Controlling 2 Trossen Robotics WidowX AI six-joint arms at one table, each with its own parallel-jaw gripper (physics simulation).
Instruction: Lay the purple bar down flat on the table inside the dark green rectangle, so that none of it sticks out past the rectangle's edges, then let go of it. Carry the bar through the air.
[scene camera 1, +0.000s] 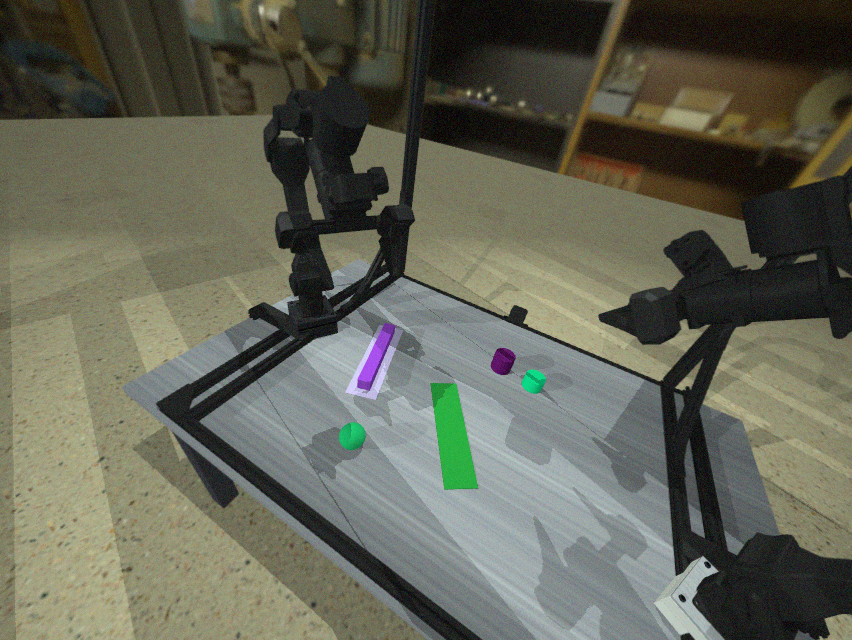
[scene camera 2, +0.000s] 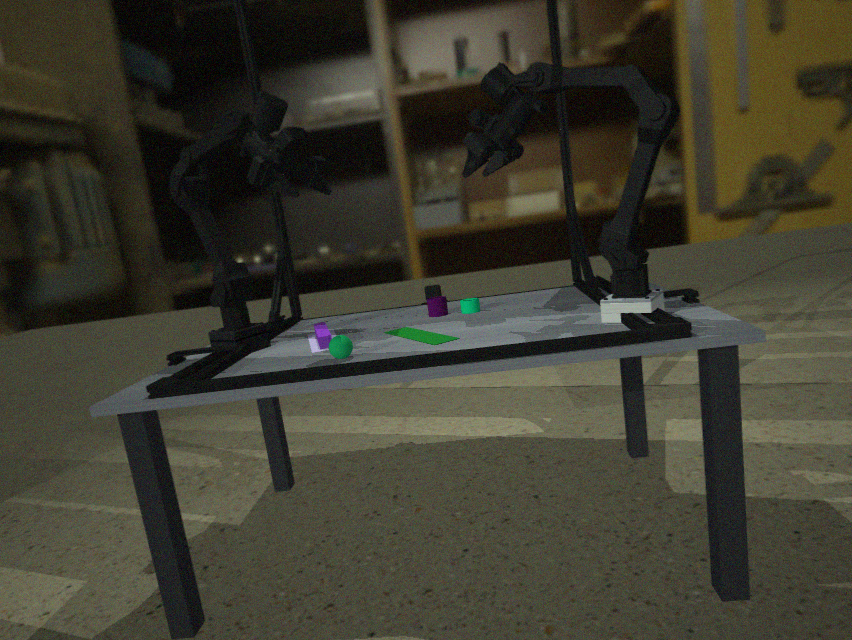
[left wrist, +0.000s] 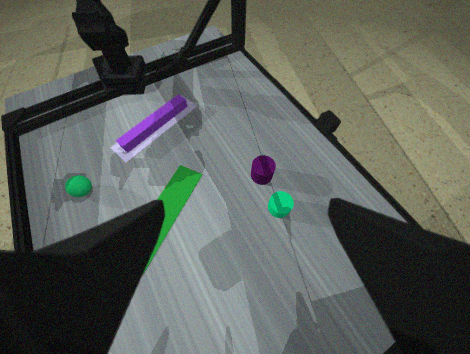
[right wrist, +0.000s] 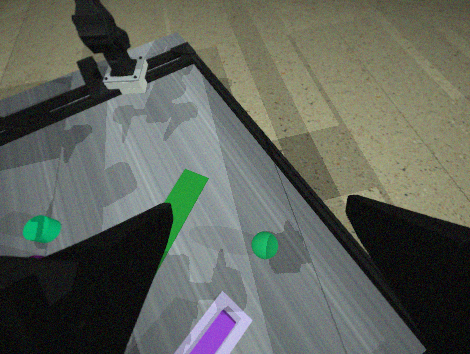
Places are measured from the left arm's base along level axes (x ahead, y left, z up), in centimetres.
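Pixels of known places: left gripper, fingertip midpoint: (scene camera 1: 617, 311) (scene camera 2: 474, 176) (left wrist: 246, 206); right gripper, fingertip midpoint: (scene camera 1: 364, 283) (scene camera 2: 314, 194) (right wrist: 258, 207); left arm's base, origin of the base link: (scene camera 1: 725, 613) (scene camera 2: 631, 295) (right wrist: 124, 68); right arm's base, origin of the base link: (scene camera 1: 311, 308) (scene camera 2: 237, 327) (left wrist: 121, 66).
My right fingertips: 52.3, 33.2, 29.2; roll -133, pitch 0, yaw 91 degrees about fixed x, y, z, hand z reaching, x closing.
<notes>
Ahead of a thing's pixels: the offset from my right fingertips to its top centre, as dx, dy, dz.
The purple bar {+16.1, -10.7, -31.0} (scene camera 1: 376, 356) (scene camera 2: 322, 335) (left wrist: 152, 123) (right wrist: 214, 337) lies on a pale lavender rectangle, in front of the right arm's base; its near part is cut off in the right wrist view. The green rectangle (scene camera 1: 453, 440) (scene camera 2: 422, 336) (left wrist: 181, 192) (right wrist: 187, 195) lies flat near the table's middle, with nothing on it, partly hidden by a finger in each wrist view. My left gripper (scene camera 2: 478, 172) (left wrist: 246, 206) is open and empty, high above the table. My right gripper (scene camera 2: 322, 176) (right wrist: 258, 207) is open and empty, also high above the table.
A green ball {-3.2, +3.0, -29.0} (scene camera 1: 351, 436) (scene camera 2: 340, 346) (left wrist: 79, 186) (right wrist: 265, 245) lies near the front rail. A dark purple cylinder {+0.6, -38.8, -29.3} (scene camera 1: 502, 360) (scene camera 2: 437, 306) (left wrist: 263, 169) and a teal cylinder {-7.5, -42.2, -30.7} (scene camera 1: 533, 380) (scene camera 2: 469, 305) (left wrist: 281, 204) (right wrist: 42, 229) stand toward the back. Black rails edge the table.
</notes>
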